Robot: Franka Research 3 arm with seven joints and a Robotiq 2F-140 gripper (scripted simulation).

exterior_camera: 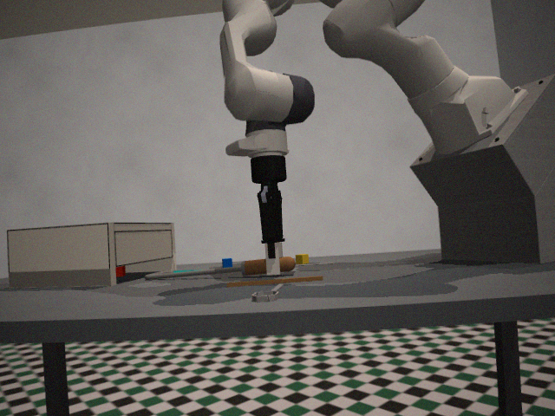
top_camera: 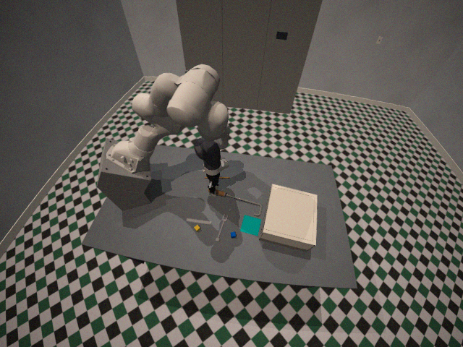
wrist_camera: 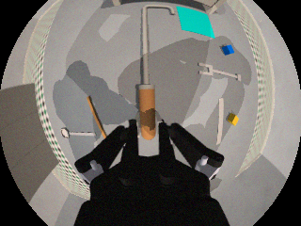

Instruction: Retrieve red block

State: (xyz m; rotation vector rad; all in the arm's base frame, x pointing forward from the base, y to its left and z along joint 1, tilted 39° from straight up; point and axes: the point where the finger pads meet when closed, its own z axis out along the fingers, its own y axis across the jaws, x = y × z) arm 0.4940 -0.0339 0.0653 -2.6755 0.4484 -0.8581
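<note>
The teal square lies 23 cm ahead of my hand, 21 cm to the right of it and 4 cm below it. Round my hand: grey stick: 20 cm to the right, 8 cm behind, 4 cm below; then hook tool: 13 cm ahead, 7 cm to the right, 2 cm below; then thin wooden rod: 12 cm to the left, 3 cm below, 1 cm ahead.
</note>
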